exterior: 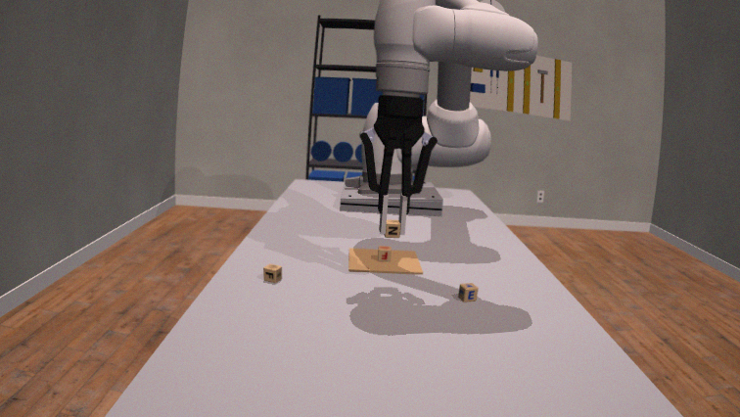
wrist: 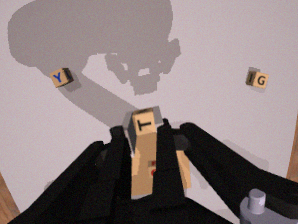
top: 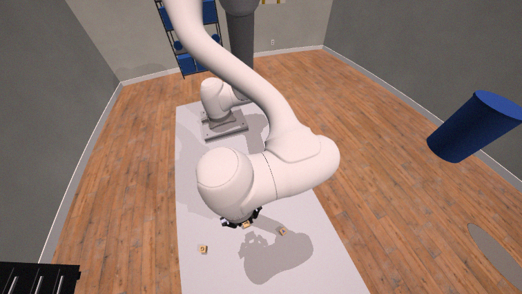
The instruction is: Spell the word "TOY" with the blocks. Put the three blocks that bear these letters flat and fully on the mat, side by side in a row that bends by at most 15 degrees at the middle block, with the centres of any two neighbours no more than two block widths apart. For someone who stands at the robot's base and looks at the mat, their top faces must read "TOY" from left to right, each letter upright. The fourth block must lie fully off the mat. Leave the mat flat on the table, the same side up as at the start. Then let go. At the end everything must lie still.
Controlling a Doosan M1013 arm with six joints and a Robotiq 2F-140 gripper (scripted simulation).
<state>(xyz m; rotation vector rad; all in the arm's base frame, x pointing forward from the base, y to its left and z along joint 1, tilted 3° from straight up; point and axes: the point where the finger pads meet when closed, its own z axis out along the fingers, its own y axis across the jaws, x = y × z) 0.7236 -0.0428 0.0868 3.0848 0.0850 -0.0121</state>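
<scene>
My gripper is now 3 cm above the T block. Also, from my hand: tan mat (13 cm below, 13 cm behind).
</scene>
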